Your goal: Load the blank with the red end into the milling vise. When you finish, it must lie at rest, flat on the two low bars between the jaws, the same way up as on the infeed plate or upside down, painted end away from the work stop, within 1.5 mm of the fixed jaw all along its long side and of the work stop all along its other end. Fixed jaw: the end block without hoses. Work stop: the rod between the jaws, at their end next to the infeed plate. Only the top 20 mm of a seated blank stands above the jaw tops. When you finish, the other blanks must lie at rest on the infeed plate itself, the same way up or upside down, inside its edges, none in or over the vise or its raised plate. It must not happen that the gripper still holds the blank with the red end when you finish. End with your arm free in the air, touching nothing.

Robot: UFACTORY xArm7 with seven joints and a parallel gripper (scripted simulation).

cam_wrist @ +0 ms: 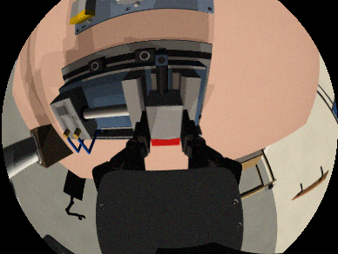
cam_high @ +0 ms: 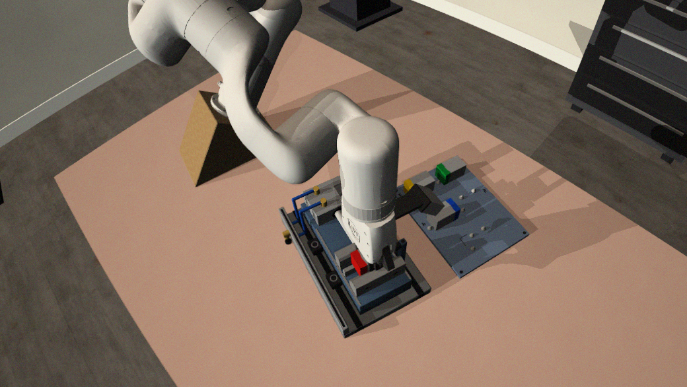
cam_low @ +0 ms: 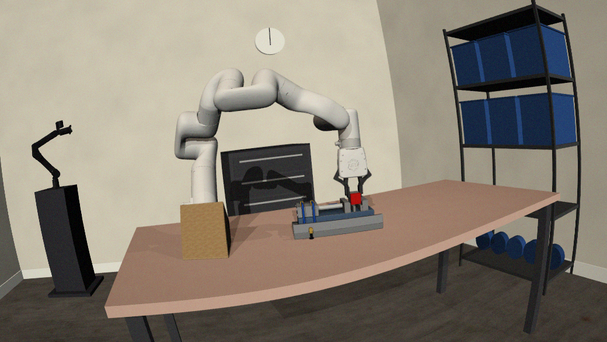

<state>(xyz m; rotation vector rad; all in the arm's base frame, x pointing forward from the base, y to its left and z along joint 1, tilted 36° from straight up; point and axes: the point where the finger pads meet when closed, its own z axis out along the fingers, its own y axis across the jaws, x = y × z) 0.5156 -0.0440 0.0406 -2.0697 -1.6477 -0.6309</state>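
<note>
Right now the fixed jaw is 5 cm below my hand, 3 cm ahead of it and 1 cm to the right of it. The rest, counted from my hand: blue-ended blank 21 cm to the left, 10 cm below, 1 cm behind; then dark work stop 5 cm to the left, 3 cm below, 1 cm ahead; then hosed block 16 cm behind, 4 cm below, 3 cm to the left.
</note>
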